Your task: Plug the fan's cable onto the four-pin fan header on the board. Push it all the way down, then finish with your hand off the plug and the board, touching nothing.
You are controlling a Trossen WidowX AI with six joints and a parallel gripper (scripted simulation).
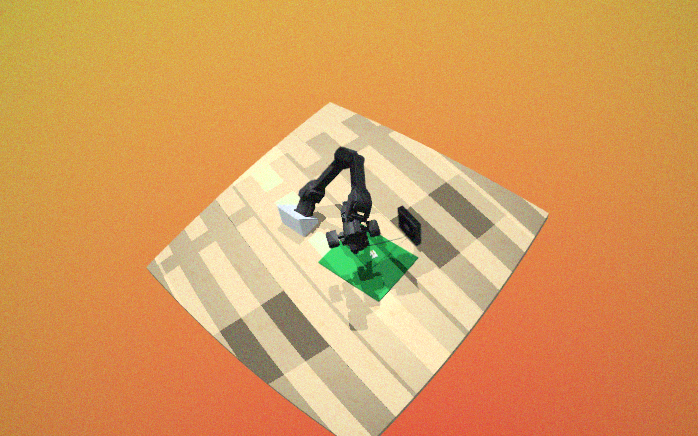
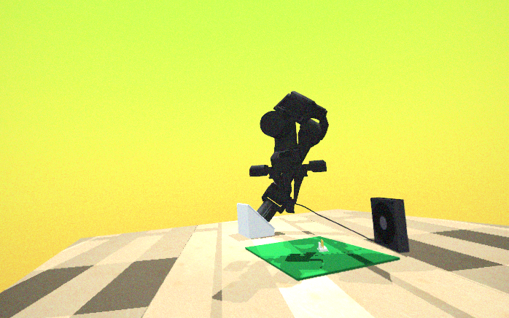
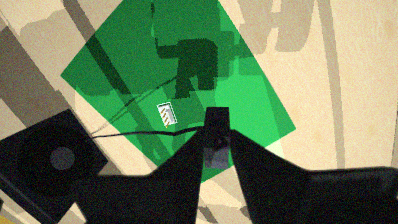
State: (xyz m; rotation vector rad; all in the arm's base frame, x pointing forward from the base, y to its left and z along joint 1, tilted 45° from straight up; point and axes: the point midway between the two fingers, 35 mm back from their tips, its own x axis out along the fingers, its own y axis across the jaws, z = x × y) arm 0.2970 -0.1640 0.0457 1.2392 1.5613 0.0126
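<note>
Right now my gripper tip is 20 mm short of the green board, 40 mm to the right of it and 140 mm above it. Also, from my gripper tip: dark fan plug (10 mm behind, 10 mm below); black fan (100 mm ahead, 210 mm to the left, 60 mm below); white four-pin header (20 mm ahead, 70 mm to the left, 120 mm below).
</note>
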